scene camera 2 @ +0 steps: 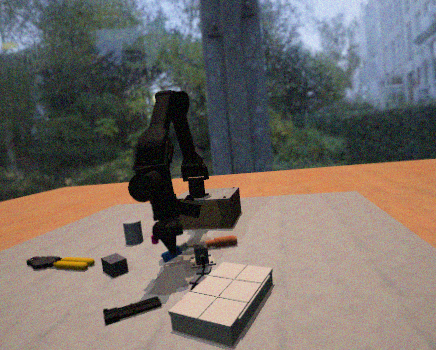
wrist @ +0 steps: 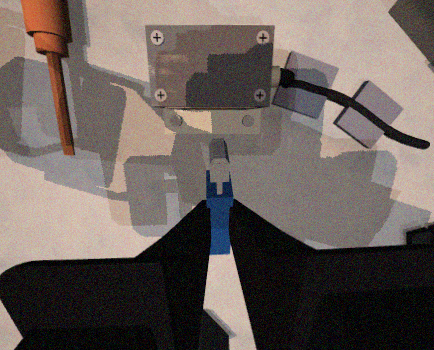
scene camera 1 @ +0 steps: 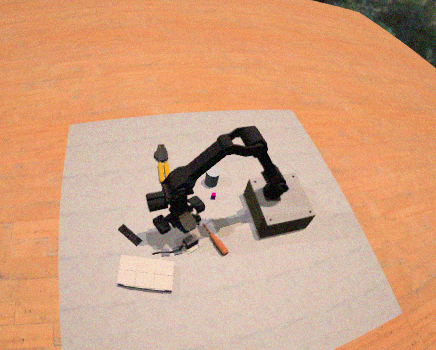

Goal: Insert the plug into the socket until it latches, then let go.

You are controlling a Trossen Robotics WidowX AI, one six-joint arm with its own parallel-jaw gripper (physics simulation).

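Places are measured from the arm's base along level axes (x ahead, y left, z up), in millimetres.
Where they show: gripper, fingertip midpoint: (scene camera 2: 173, 253) (wrist: 218, 207) (scene camera 1: 179, 227); arm's base at its link origin: (scene camera 2: 197, 196) (scene camera 1: 271, 194).
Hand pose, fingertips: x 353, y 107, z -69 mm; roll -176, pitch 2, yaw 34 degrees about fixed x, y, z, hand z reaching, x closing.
Each offset is from my fingertips to the centre of the thing. "spot": to the spot under its first point.
The plug {2 mm back, 3 mm left, 3 mm up} (scene camera 2: 171, 254) (wrist: 220, 220) is a slim blue piece with a grey tip. My gripper (scene camera 2: 174, 248) (wrist: 218, 207) is shut on its blue body. The socket {35 mm back, 56 mm left, 13 mm down} (scene camera 1: 190, 242) (scene camera 2: 202, 254) (wrist: 210, 67) is a grey box with four screws and a pale base strip on the near side in the wrist view. There the plug's tip points at that side, just short of the strip's edge, and a gap shows between tip and box. The tip's height against the socket opening cannot be told. In scene camera 1 the arm hides the plug.
An orange screwdriver {128 mm back, 36 mm left, 22 mm down} (scene camera 1: 217, 244) (scene camera 2: 222, 242) (wrist: 47, 20) lies beside the socket. A black cable {spot: 38 mm ahead, 90 mm left, 29 mm down} (wrist: 350, 102) leaves its other side over two flat blocks. A tiled box {123 mm ahead, 185 mm left, 18 mm down} (scene camera 1: 146, 273) (scene camera 2: 225, 295), black bar {189 mm ahead, 25 mm left, 27 mm down} (scene camera 1: 130, 235) (scene camera 2: 132, 310), dark cube {58 mm ahead, 139 mm right, 18 mm down} (scene camera 2: 114, 265), cylinder {138 mm back, 241 mm right, 0 mm up} (scene camera 1: 212, 180) (scene camera 2: 133, 233) and pliers {spot: 71 mm ahead, 283 mm right, 17 mm down} (scene camera 1: 163, 170) (scene camera 2: 75, 263) stand around.
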